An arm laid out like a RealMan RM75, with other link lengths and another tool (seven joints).
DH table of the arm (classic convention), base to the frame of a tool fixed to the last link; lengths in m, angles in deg. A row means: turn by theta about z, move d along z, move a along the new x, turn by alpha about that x. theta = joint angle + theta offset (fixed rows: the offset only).
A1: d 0.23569  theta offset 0  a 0  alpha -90
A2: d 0  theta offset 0  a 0  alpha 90
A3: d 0.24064  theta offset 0  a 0  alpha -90
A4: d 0  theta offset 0  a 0  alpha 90
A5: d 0.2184  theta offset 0  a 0  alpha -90
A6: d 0  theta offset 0  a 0  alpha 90
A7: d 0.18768  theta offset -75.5  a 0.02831  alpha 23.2
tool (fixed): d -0.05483  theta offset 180  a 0  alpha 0
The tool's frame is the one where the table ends.
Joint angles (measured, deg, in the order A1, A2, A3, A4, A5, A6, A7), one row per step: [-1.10 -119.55 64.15 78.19 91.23 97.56 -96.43]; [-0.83 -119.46 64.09 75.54 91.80 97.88 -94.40]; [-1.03 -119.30 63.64 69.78 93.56 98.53 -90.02]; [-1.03 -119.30 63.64 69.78 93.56 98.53 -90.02]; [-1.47 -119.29 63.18 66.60 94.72 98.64 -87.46]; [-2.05 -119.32 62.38 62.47 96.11 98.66 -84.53]
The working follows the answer.
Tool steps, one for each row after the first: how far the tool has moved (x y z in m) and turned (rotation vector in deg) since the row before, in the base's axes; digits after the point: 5 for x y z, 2 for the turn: [-0.01004 -0.00358 -0.00587 -0.65 0.00 0.67]; [-0.01877 -0.00641 -0.01274 -1.43 0.28 0.92]; [0.00000 0.00000 0.00000 0.00 0.00 0.00]; [-0.00899 -0.00260 -0.00690 -0.51 0.27 0.27]; [-0.01136 -0.00362 -0.00849 -0.59 0.07 0.74]
Tool pose at each row, in the base's axes (x y z in m, rotation vector in deg; rounded; the steps above come from the unrounded poses): [-0.21156 0.26753 0.08088 -126.24 105.21 7.33]; [-0.22160 0.26395 0.07501 -127.32 104.78 6.89]; [-0.24038 0.25754 0.06227 -129.23 104.57 6.11]; [-0.24038 0.25754 0.06227 -129.23 104.57 6.11]; [-0.24937 0.25494 0.05537 -129.92 104.64 6.02]; [-0.26073 0.25132 0.04689 -131.04 104.12 5.69]

